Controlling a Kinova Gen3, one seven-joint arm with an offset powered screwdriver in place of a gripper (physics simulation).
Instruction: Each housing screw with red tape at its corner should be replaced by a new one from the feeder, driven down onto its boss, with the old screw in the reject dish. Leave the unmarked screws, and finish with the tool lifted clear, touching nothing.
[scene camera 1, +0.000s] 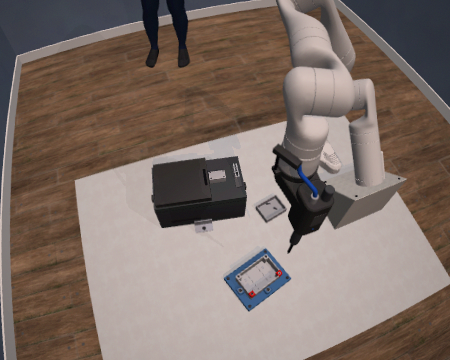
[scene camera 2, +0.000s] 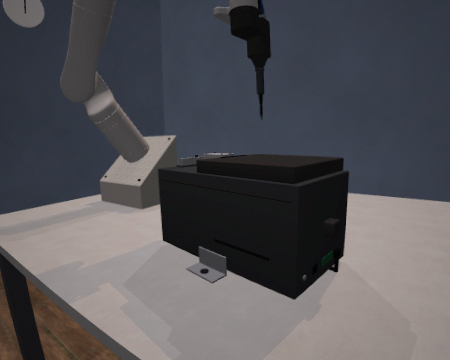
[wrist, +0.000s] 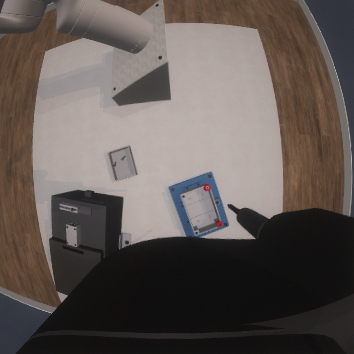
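Pixels of known places: hand, tool point: (scene camera 1: 288, 251) (scene camera 2: 261, 115) (wrist: 230, 206); arm's base, link origin: (scene camera 1: 369, 181) (scene camera 2: 138, 152) (wrist: 139, 37).
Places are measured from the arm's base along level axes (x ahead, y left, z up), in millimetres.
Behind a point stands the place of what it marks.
Note:
My screwdriver tip (scene camera 1: 289, 251) {x 402, y 119, z 115 mm} (scene camera 2: 261, 119) (wrist: 229, 205) {x 397, y 113, z 111 mm} hangs in the air, touching nothing. In scene camera 1 it shows to the upper right of the blue fixture. Whether a screw sits on the bit is too small to tell. The pale housing (scene camera 1: 257, 276) {x 448, y 89, z -137 mm} (wrist: 200, 205) {x 444, y 97, z -137 mm} lies on the blue fixture (scene camera 1: 233, 285) {x 528, y 83, z -140 mm} (wrist: 177, 198) {x 416, y 35, z -140 mm}, with red tape at two corners. The screws at the taped corners are too small to judge. The grey reject dish (scene camera 1: 270, 212) {x 301, y -100, z -154 mm} (wrist: 123, 172) {x 323, y -111, z -154 mm} holds small dark screws. The black feeder (scene camera 1: 200, 212) {x 534, y -158, z -69 mm} (scene camera 2: 235, 215) {x 537, y -321, z -61 mm} (wrist: 112, 220) {x 439, y -133, z -61 mm} has a light slotted rail on top.
The arm's grey wedge base (scene camera 1: 362, 202) {x 79, y 58, z 12 mm} (scene camera 2: 122, 192) {x 27, y -101, z -115 mm} (wrist: 145, 90) {x 122, y -8, z -75 mm} stands on the pale table beyond the dish. A small metal bracket (scene camera 1: 203, 226) {x 534, y -145, z -152 mm} (scene camera 2: 207, 271) {x 490, y -326, z -153 mm} (wrist: 126, 241) {x 532, y -139, z -153 mm} sits against the feeder's side. A person's legs (scene camera 1: 165, 25) show behind the table in scene camera 1.

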